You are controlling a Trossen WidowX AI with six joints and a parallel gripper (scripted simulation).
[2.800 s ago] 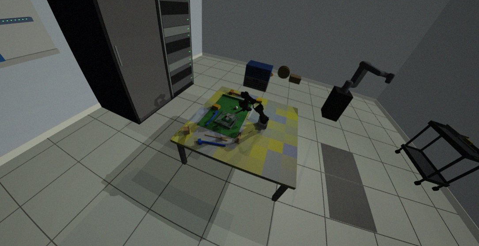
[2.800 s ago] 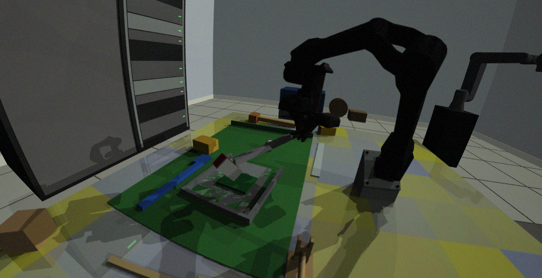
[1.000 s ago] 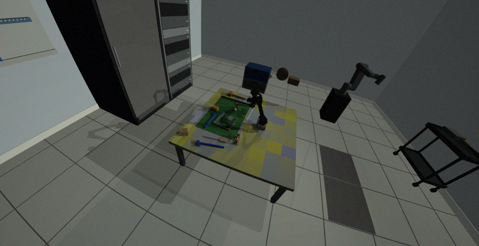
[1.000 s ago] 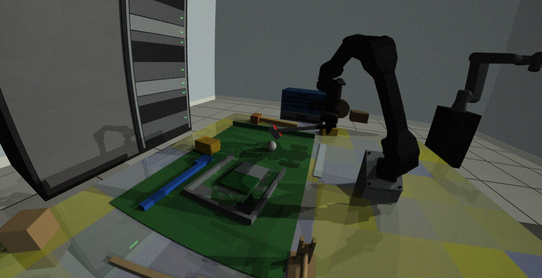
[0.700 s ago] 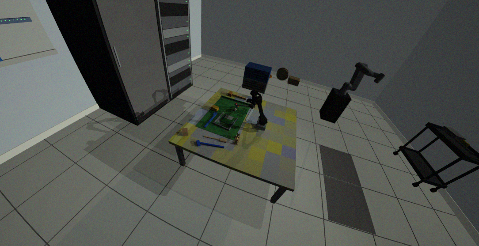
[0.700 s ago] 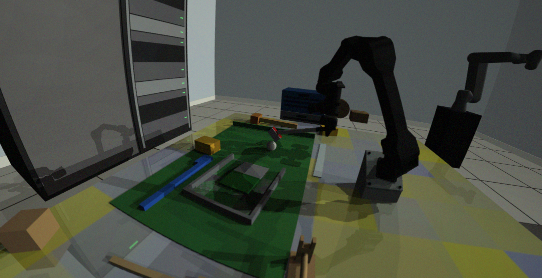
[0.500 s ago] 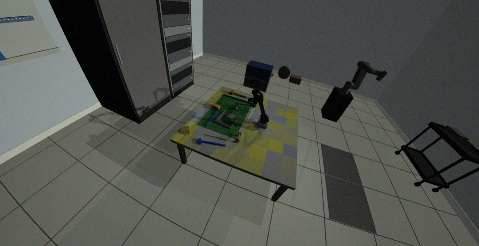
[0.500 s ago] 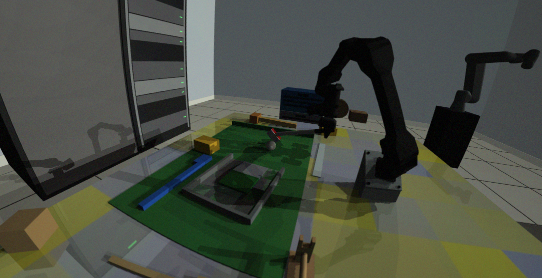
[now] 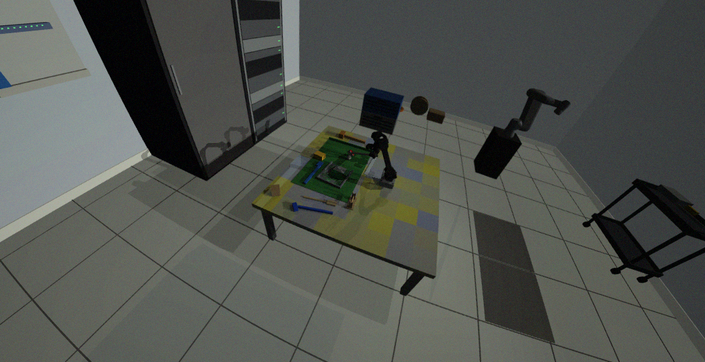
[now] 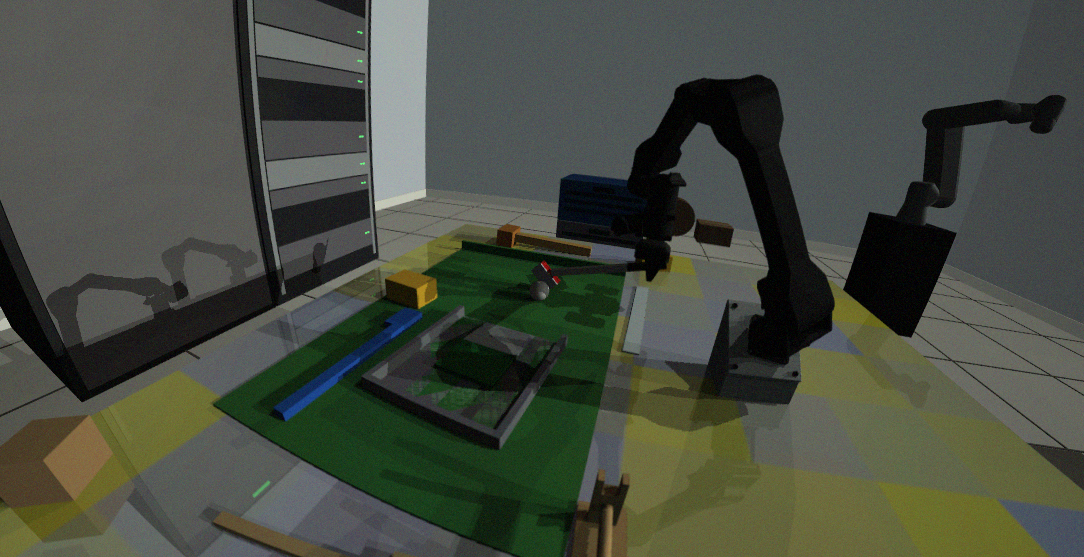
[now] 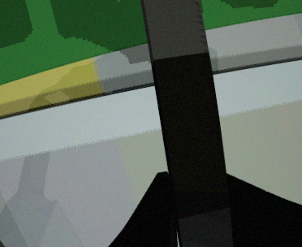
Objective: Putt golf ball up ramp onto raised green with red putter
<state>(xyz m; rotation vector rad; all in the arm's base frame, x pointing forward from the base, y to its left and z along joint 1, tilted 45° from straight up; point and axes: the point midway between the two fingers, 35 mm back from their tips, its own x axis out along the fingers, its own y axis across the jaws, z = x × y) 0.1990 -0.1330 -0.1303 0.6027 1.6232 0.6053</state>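
The red putter lies 120 mm ahead of my gripper tip. Round my gripper tip: tan block 530 mm ahead, 710 mm to the left, 50 mm below; then white golf ball 220 mm ahead, 40 mm to the left, 50 mm below.
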